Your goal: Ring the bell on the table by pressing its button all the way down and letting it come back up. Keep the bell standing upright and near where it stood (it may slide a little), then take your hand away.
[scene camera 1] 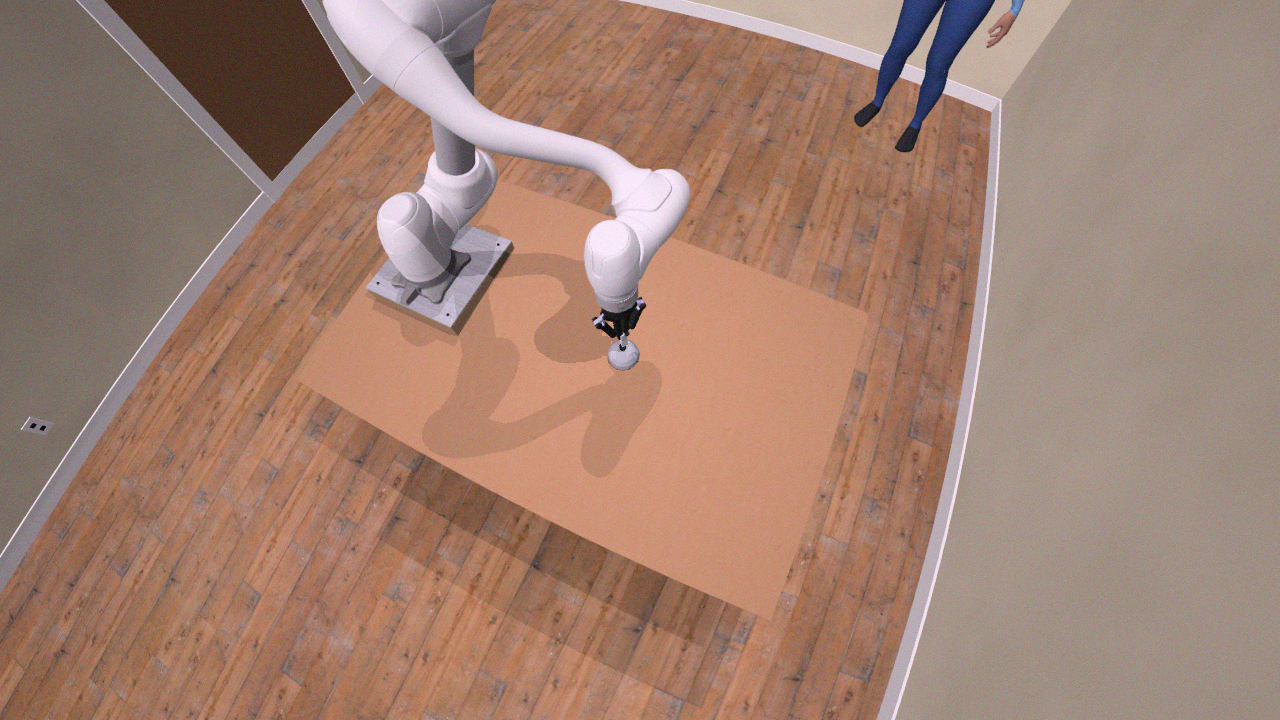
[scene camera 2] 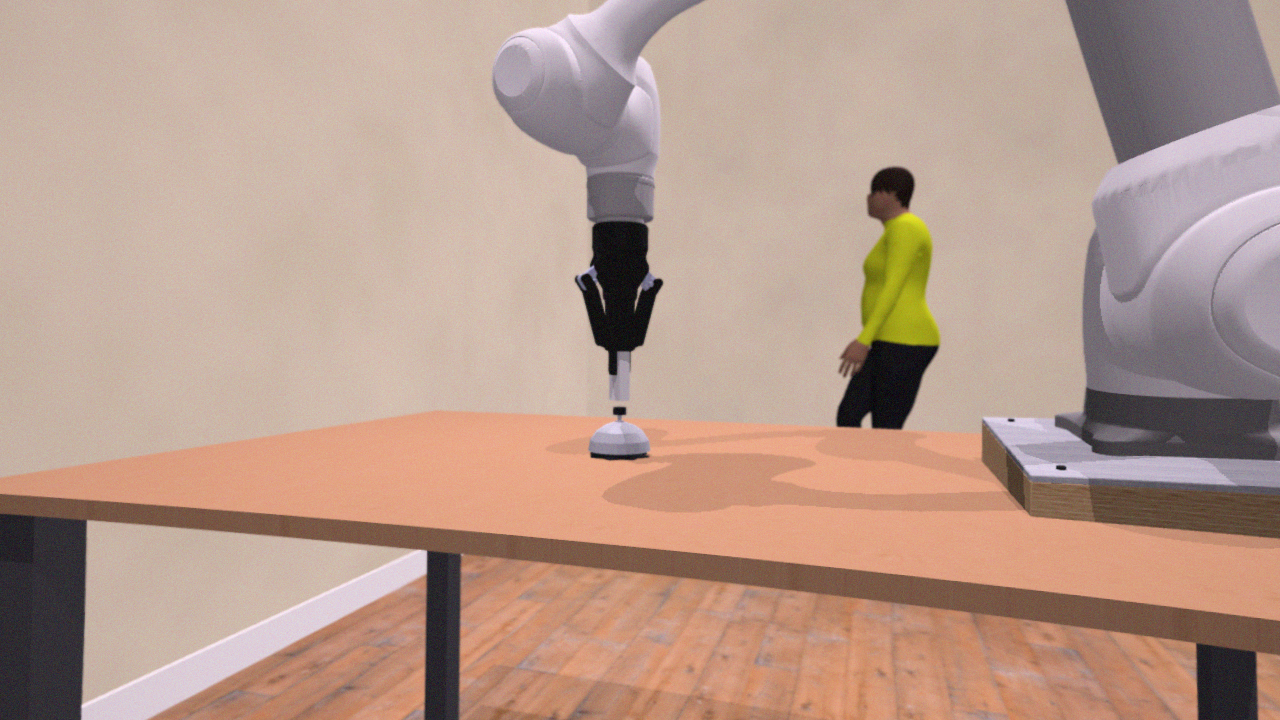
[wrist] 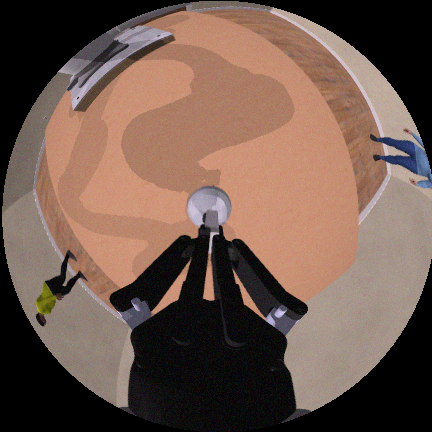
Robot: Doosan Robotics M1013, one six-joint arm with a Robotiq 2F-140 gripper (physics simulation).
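Where they show: gripper, between the fingertips: [scene camera 1: 623, 341] [scene camera 2: 619, 400] [wrist: 210, 218]; arm's base, origin of its link: [scene camera 1: 431, 271] [scene camera 2: 1174, 440].
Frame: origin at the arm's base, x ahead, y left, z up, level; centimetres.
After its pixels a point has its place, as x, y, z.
Note:
The bell [scene camera 1: 623, 360] @(63.4, -3.3, -1.7) [scene camera 2: 619, 441] @(61.0, 2.8, -2.9) [wrist: 201, 199] @(59.7, -0.3, -1.5) is a pale grey dome on a dark base. It stands upright on the tan table [scene camera 1: 742, 402] @(95.9, -0.8, -5.4) [scene camera 2: 268, 470] @(97.9, 22.3, -5.3) [wrist: 300, 190] @(70.5, 17.7, -5.3). Its small black button [scene camera 2: 619, 411] @(62.0, 0.1, 0.8) is raised on a thin stem above the dome. My gripper [scene camera 1: 622, 340] @(62.0, 0.0, 2.3) [scene camera 2: 619, 398] @(62.0, 0.0, 2.3) [wrist: 210, 218] @(62.0, 0.0, 2.3) is shut and empty, pointing straight down. In the scene camera 2 view its fingertips are directly above the button with a small gap between them. In the wrist view the fingertips cover part of the dome and hide the button.
The arm's base plate [scene camera 1: 478, 268] @(12.8, 6.2, -0.7) [scene camera 2: 1011, 465] @(16.5, 9.0, -2.3) [wrist: 145, 42] is on the table at one edge. A person in yellow [scene camera 2: 899, 286] [wrist: 46, 299] and a person in blue trousers [scene camera 1: 939, 53] [wrist: 400, 146] stand away from the table. Shadows of the arm fall around the bell.

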